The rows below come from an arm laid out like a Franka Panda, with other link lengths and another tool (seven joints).
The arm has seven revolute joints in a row. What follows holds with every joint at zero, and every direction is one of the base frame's. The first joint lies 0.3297 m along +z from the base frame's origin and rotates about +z. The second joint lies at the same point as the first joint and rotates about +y. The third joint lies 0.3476 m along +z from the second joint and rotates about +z. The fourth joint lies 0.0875 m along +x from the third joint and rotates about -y. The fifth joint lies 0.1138 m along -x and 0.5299 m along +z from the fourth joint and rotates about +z. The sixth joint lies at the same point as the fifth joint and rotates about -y. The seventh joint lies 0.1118 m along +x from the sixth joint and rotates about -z. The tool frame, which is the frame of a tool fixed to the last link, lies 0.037 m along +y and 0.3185 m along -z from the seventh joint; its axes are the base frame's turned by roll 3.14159, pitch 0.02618 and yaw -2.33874 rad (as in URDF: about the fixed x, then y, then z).
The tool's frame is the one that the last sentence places.
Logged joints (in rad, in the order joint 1, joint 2, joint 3, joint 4, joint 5, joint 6, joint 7), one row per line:
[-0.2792, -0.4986, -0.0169, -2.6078, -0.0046, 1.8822, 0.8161]
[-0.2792, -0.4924, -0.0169, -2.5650, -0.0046, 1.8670, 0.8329]
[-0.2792, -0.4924, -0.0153, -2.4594, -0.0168, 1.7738, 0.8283]
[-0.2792, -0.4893, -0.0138, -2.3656, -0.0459, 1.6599, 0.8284]
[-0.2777, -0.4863, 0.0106, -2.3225, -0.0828, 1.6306, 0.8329]
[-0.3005, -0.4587, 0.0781, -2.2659, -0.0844, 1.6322, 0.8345]
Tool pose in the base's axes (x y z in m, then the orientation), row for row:
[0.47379, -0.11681, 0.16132, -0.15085, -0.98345, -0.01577, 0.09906]
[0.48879, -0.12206, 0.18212, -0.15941, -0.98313, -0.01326, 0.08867]
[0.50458, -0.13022, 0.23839, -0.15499, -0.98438, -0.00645, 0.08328]
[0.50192, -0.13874, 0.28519, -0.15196, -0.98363, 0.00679, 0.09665]
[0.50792, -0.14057, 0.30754, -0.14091, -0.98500, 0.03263, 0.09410]
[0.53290, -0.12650, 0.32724, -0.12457, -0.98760, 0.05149, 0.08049]
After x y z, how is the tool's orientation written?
As a quaternion, x y z w.
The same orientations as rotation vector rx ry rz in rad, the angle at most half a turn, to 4 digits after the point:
[-0.4462, -2.9088, -0.0466]
[-0.4744, -2.9255, -0.0395]
[-0.4627, -2.9386, -0.0193]
[-0.4501, -2.9134, 0.0201]
[-0.4180, -2.9218, 0.0968]
[-0.3725, -2.9531, 0.1540]

